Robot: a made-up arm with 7 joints. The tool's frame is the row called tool. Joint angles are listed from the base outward.
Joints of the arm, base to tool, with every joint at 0 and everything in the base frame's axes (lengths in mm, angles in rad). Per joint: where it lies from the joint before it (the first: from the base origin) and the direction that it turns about. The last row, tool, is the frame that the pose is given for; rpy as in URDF.
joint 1: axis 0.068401 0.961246 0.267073 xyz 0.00 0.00 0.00
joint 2: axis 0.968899 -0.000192 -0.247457 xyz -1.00 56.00 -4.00
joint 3: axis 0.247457 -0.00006 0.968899 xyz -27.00 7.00 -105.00
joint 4: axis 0.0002 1 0.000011 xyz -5.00 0.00 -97.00
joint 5: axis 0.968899 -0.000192 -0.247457 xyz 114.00 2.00 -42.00
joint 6: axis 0.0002 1 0.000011 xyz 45.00 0.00 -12.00
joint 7: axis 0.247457 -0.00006 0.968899 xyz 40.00 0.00 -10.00
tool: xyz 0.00 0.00 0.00 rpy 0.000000 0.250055 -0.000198
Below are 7 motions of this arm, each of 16 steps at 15 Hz.
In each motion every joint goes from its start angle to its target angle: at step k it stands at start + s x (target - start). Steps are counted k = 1, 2, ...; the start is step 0. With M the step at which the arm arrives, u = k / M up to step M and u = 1 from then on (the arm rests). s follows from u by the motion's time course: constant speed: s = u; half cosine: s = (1 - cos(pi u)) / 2; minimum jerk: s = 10 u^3 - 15 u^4 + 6 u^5.
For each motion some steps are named. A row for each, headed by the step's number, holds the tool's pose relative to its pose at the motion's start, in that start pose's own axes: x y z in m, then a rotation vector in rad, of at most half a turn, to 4 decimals.
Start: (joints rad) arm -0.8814 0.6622 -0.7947 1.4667 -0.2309 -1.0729 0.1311
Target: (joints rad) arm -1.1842 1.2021 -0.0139 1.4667 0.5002 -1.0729 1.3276
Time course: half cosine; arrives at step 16
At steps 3, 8, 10, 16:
3: 0.0014 0.0224 0.0005 0.0470 -0.0057 0.1364
8: -0.0066 0.1311 0.0153 0.2643 -0.0913 0.8182
10: -0.0189 0.1781 0.0282 0.3546 -0.1616 1.1344
16: -0.0503 0.2465 0.0552 0.4852 -0.3161 1.6426

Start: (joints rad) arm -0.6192 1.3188 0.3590 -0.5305 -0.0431 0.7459 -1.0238
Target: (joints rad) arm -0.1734 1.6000 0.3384 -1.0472 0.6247 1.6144 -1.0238
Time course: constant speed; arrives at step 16
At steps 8, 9, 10, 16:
8: -0.0132 -0.0366 0.0159 0.0450 0.4262 0.1355
9: -0.0155 -0.0414 0.0181 0.0512 0.4640 0.1610
10: -0.0179 -0.0464 0.0205 0.0572 0.4979 0.1878
16: -0.0352 -0.0768 0.0342 0.0787 0.6175 0.3605

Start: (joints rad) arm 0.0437 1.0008 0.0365 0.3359 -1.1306 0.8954 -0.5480
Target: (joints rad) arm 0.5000 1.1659 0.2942 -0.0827 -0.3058 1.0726 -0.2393
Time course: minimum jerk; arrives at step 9
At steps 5, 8, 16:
5: -0.0544 0.0006 -0.0155 0.3430 0.2447 0.6548
8: -0.0858 -0.0115 -0.0170 0.6035 0.3503 1.0802
16: -0.0867 -0.0120 -0.0170 0.6119 0.3526 1.0928

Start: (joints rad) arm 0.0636 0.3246 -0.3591 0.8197 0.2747 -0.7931 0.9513
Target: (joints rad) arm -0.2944 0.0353 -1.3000 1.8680 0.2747 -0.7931 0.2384
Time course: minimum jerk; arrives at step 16
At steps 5, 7, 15, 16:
5: -0.0238 -0.0236 -0.0065 0.0451 0.0582 -0.3148
7: -0.0453 -0.0378 -0.0124 0.1297 0.0939 -0.6682
15: -0.0323 -0.0231 -0.0222 0.6842 0.1057 -1.5540
16: -0.0320 -0.0229 -0.0222 0.6871 0.1057 -1.5563

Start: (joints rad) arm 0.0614 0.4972 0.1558 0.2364 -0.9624 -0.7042 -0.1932
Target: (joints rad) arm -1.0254 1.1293 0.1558 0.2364 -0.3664 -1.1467 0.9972
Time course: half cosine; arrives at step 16
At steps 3, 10, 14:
3: 0.0334 -0.0102 0.0111 0.0395 -0.1143 0.0010
10: 0.1907 -0.1046 0.1731 -0.0186 -1.1108 0.1062
14: 0.2010 -0.1395 0.2693 -0.2385 -1.5632 0.1496

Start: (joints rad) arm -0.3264 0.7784 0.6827 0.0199 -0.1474 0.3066 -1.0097
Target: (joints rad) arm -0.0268 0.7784 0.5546 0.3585 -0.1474 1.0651 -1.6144
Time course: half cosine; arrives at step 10
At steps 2, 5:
2: -0.0014 -0.0021 -0.0155 -0.0989 0.0833 -0.0685
5: -0.0195 -0.0188 -0.0790 -0.5655 0.3825 -0.3215

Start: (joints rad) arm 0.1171 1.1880 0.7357 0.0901 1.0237 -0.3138 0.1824
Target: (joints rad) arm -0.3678 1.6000 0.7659 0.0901 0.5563 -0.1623 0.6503
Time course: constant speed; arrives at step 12
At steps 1, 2, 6, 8, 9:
1: 0.0100 0.0128 -0.0059 -0.0108 0.0232 0.1002
2: 0.0190 0.0263 -0.0119 -0.0211 0.0459 0.2000
6: 0.0443 0.0851 -0.0358 -0.0571 0.1325 0.5963
8: 0.0504 0.1165 -0.0475 -0.0723 0.1731 0.7920
9: 0.0517 0.1326 -0.0531 -0.0793 0.1926 0.8892

